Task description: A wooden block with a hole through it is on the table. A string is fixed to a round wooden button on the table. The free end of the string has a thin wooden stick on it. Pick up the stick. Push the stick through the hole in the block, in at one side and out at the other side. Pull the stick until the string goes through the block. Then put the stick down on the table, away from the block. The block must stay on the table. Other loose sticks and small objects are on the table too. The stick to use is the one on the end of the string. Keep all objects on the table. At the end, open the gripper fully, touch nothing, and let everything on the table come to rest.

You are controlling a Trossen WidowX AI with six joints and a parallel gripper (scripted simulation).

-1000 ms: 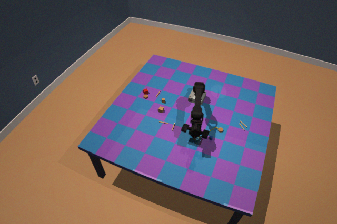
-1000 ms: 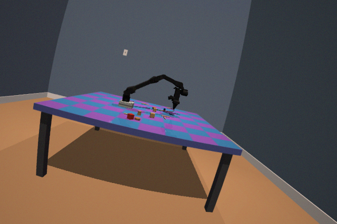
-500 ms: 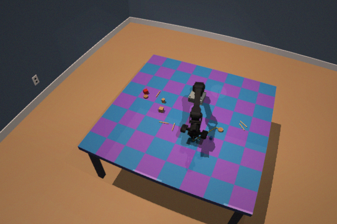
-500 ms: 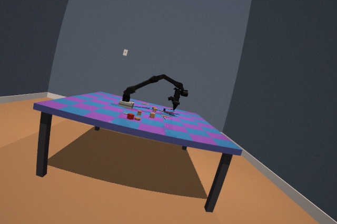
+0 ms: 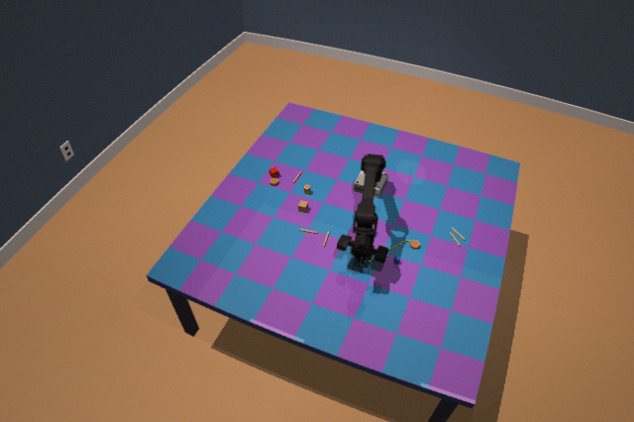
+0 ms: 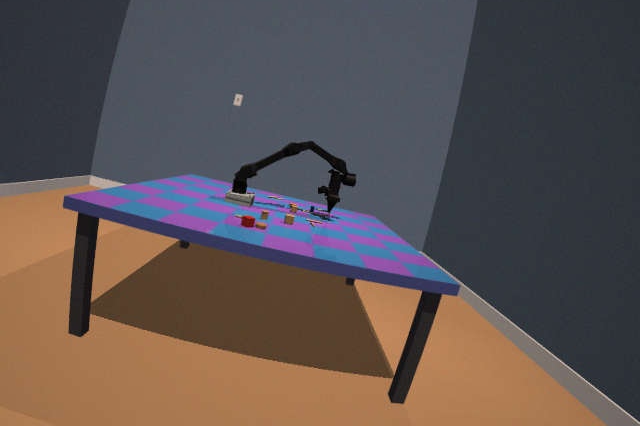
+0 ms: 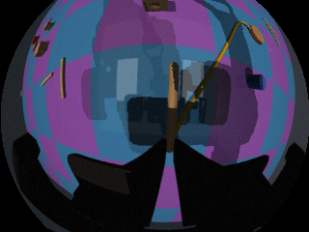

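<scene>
My gripper tip is 6 cm past the blue object, 13 cm to the right of it and 2 cm above it. Also, from my gripper tip: wooden cylinder: 34 cm behind, 32 cm to the right, 2 cm below; then thin wooden stick: 2 cm behind; then round wooden button: 17 cm behind, 19 cm to the left, 3 cm below.
</scene>
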